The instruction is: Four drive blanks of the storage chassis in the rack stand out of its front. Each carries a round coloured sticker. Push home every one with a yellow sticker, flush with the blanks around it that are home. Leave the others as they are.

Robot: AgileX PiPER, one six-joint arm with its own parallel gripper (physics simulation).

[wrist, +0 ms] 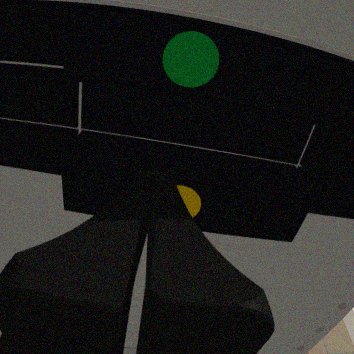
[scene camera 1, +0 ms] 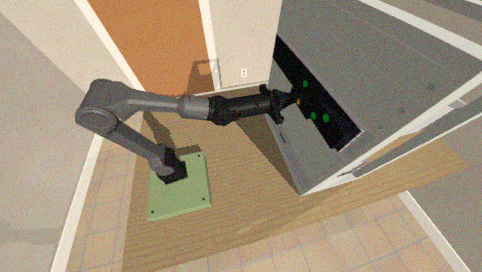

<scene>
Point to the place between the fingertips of my gripper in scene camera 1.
296,97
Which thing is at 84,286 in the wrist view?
My gripper.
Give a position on a grey rack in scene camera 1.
372,78
</scene>
